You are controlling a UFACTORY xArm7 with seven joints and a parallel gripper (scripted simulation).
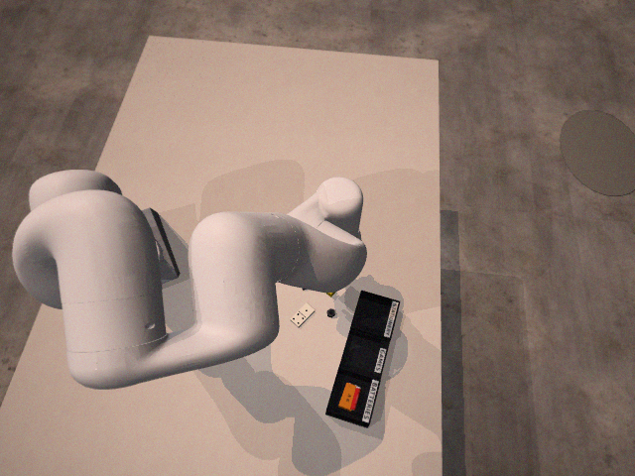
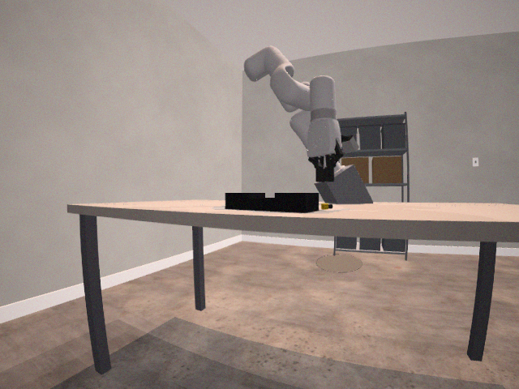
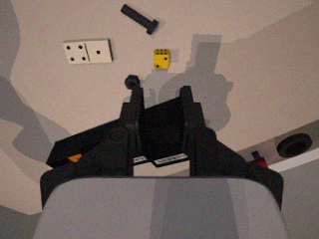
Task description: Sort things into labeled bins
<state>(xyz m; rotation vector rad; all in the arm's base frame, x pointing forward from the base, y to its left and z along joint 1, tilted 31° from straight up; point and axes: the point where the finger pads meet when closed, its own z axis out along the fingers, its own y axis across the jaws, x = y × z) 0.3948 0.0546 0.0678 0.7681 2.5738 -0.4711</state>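
My gripper is now 90 mm above the yellow die. The rest, counted from my hand: black screw 40 mm behind, 10 mm to the left, 90 mm below; white domino 60 mm behind, 60 mm to the right, 90 mm below; black nut 50 mm to the right, 90 mm below.
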